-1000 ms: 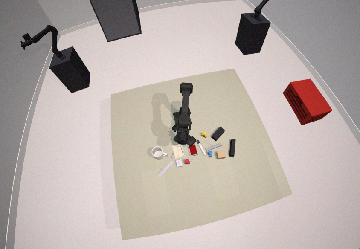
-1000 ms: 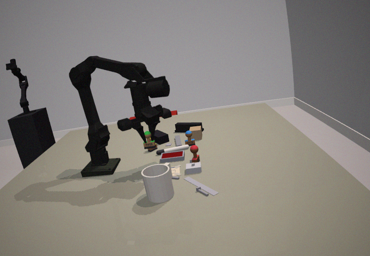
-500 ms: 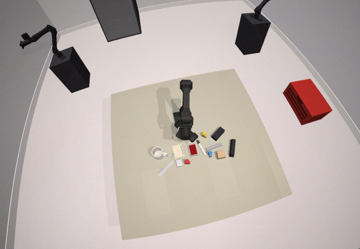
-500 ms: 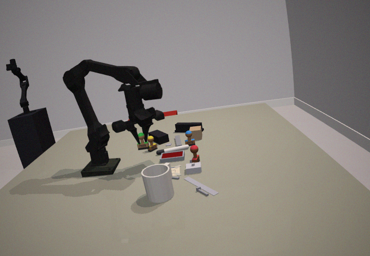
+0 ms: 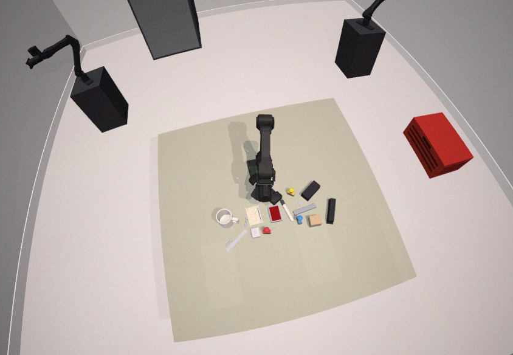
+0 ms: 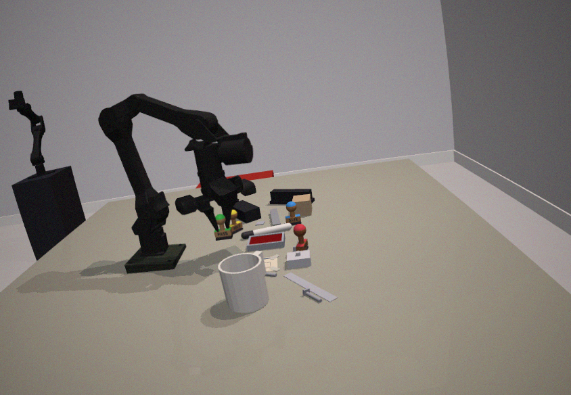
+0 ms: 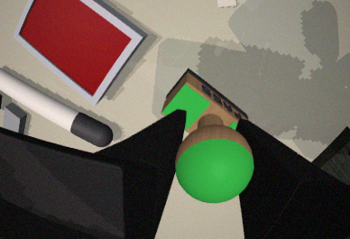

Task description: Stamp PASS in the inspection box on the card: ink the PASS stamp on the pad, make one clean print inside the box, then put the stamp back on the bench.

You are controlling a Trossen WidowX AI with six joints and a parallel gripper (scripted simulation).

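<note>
My gripper tip is now 100 mm short of the ink pad, 60 mm above it and 20 mm to the right of it. Also, from my gripper tip: white marker (90 mm to the left, 80 mm ahead, 60 mm below); then green-knobbed PASS stamp (right at my gripper tip); then cream card (90 mm to the right, 70 mm below, 70 mm ahead).
</note>
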